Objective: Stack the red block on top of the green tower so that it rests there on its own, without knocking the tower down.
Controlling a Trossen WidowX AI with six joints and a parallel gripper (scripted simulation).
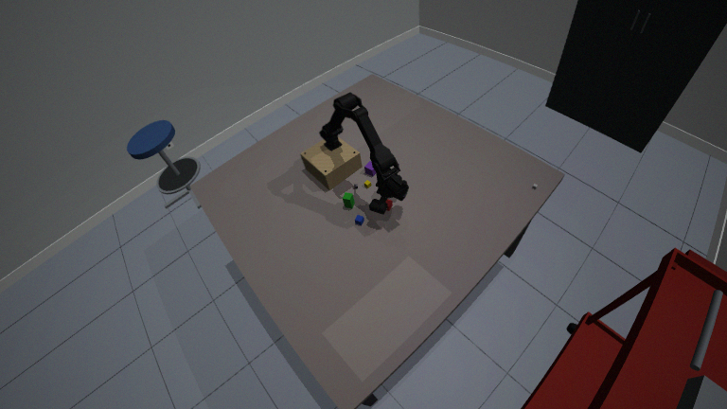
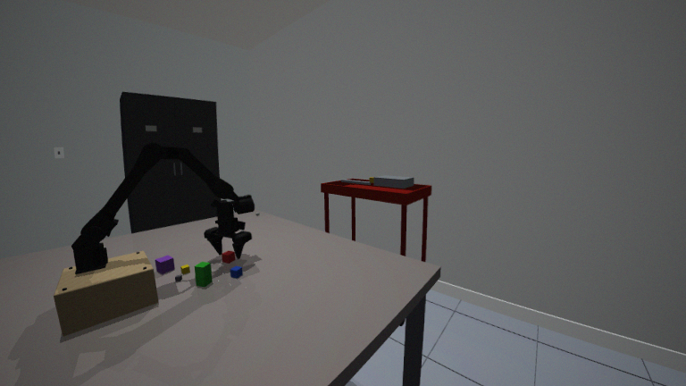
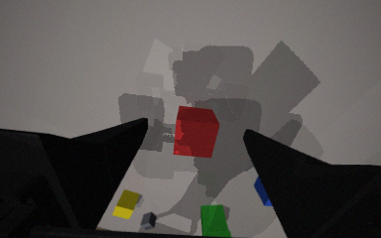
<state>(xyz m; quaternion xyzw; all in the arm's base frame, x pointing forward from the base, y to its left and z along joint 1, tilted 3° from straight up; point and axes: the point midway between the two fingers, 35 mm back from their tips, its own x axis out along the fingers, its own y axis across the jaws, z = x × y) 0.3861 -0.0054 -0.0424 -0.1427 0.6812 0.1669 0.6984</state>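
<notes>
The red block is right at my gripper tip. The rest, counted from my gripper tip: blue block (13 cm to the right, 2 cm behind); then tiny grey cube (18 cm behind, 3 cm to the right, 1 cm below); then yellow block (15 cm behind, 1 cm to the left, 1 cm below).
</notes>
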